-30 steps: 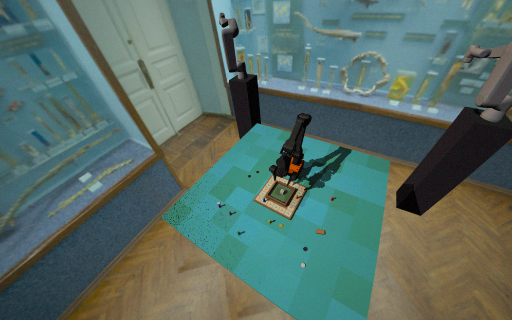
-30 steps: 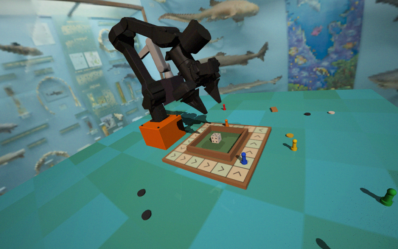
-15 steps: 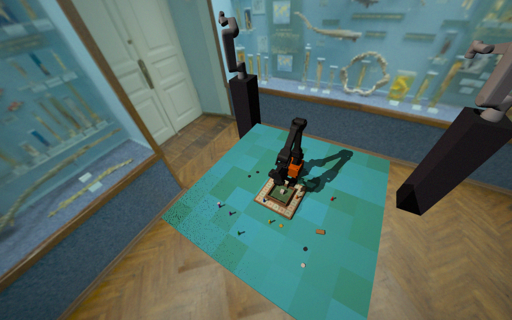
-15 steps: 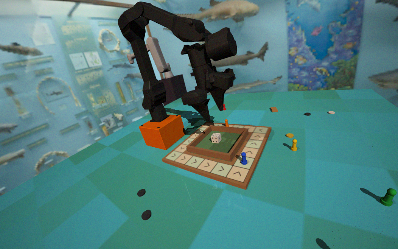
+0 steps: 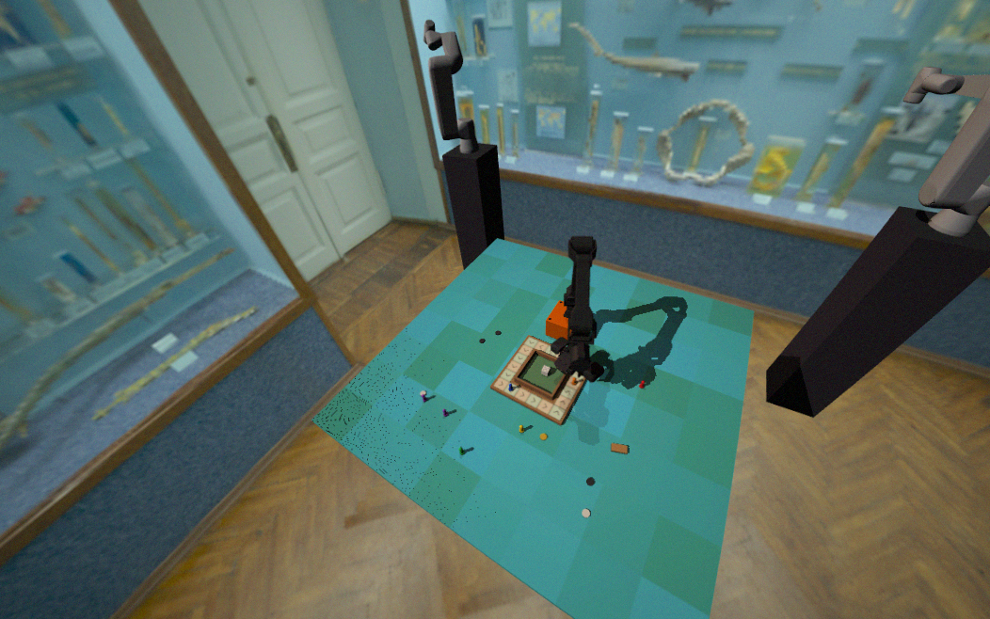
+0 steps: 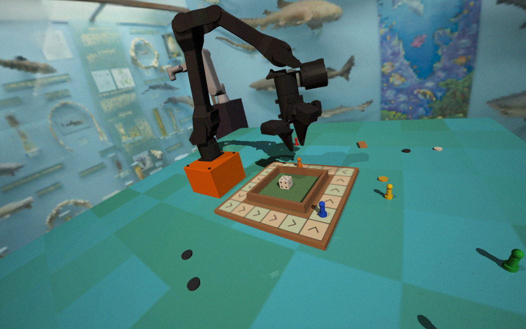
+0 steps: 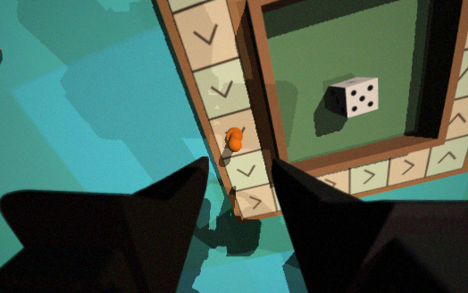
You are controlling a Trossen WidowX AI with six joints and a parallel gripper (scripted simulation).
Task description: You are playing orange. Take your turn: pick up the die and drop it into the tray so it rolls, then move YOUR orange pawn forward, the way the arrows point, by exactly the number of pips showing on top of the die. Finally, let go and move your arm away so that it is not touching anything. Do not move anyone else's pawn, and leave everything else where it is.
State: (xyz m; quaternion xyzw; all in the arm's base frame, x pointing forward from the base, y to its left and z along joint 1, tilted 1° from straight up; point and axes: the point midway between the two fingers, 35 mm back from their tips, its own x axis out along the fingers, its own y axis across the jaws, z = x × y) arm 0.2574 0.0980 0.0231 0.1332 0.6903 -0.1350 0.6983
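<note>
Right now the orange pawn is 5 cm below my gripper tip. Round my gripper tip: white die 10 cm to the right, 5 cm below; red pawn 22 cm to the left, 10 cm behind, 6 cm below; blue pawn 19 cm to the right, 12 cm ahead, 5 cm below.
</note>
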